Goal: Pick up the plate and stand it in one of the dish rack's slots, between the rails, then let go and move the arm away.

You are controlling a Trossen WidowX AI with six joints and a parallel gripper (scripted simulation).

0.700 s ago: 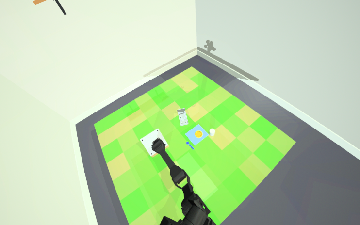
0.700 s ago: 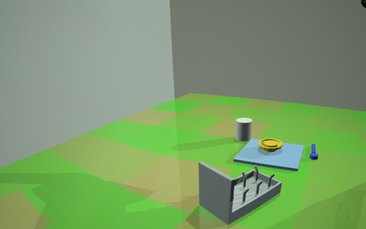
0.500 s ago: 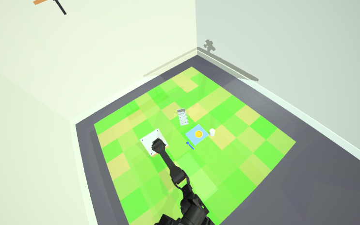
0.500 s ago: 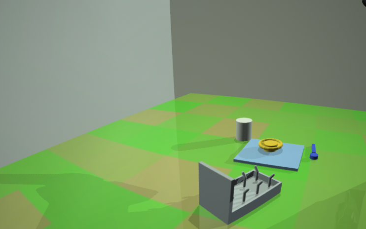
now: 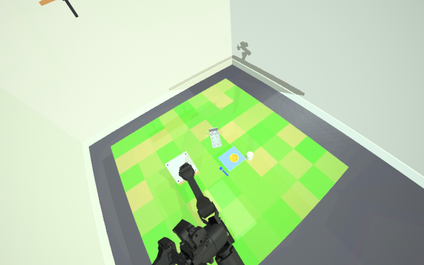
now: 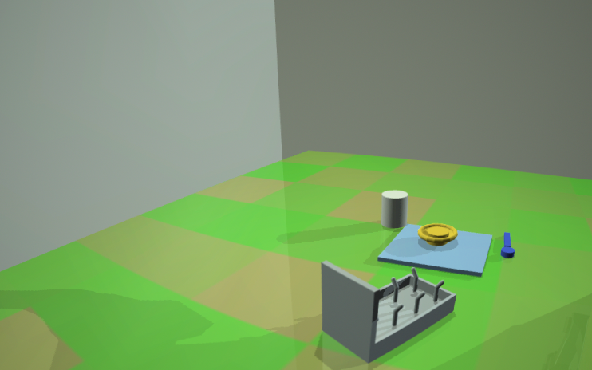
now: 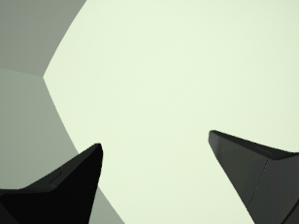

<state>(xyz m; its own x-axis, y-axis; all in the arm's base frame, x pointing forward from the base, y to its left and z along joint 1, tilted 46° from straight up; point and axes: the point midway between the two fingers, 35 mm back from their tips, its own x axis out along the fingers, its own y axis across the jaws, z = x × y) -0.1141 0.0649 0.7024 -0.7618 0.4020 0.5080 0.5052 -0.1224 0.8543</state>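
Now: gripper tip 62 cm above the yellow plate, 48 cm short of it and 34 cm to the right of it. From my gripper tip the other things lie so: white cylinder cup (62 cm below, 57 cm ahead, 28 cm to the left); then light blue mat (64 cm below, 47 cm ahead, 36 cm to the left); then small blue spoon (64 cm below, 37 cm ahead, 32 cm to the left).
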